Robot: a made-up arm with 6 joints.
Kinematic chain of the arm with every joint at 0, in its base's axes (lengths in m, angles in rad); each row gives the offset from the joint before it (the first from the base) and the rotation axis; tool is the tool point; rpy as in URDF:
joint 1: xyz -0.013 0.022 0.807 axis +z
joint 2: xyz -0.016 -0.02 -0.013 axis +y
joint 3: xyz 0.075 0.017 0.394 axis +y
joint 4: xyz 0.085 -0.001 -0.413 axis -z
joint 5: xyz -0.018 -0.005 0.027 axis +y
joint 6: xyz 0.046 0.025 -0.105 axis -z
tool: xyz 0.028 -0.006 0.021 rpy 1.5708 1.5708 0
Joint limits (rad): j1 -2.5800..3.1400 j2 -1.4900..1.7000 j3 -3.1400..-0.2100 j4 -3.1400..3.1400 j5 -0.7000..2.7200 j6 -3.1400..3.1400
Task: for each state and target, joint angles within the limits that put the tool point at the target. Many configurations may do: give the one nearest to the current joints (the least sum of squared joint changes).
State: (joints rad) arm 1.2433 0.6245 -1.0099 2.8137 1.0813 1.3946
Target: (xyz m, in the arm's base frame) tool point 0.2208 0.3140 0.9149
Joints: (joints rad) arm 0.8300 -0.2183 -0.4390 2.8345 1.0302 1.4333
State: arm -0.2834 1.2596 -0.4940 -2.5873 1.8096 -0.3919
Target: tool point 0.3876 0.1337 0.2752
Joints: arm 0.4129 1.4753 -1.1350 -2.8560 1.7466 -0.3278
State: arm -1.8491 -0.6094 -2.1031 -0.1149 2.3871 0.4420
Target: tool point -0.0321 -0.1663 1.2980
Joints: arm -1.6674 -0.5284 -1.5049 -0.0006 2.5043 0.4142
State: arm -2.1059 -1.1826 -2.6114 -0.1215 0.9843 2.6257
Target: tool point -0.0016 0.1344 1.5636
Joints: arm -1.8428 -0.7241 -2.1662 -0.2971 1.1354 2.5909
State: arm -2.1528 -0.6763 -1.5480 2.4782 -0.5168 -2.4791
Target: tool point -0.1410 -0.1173 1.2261
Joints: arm -1.9509 -0.8113 -0.8723 2.6304 -0.6518 -2.4899
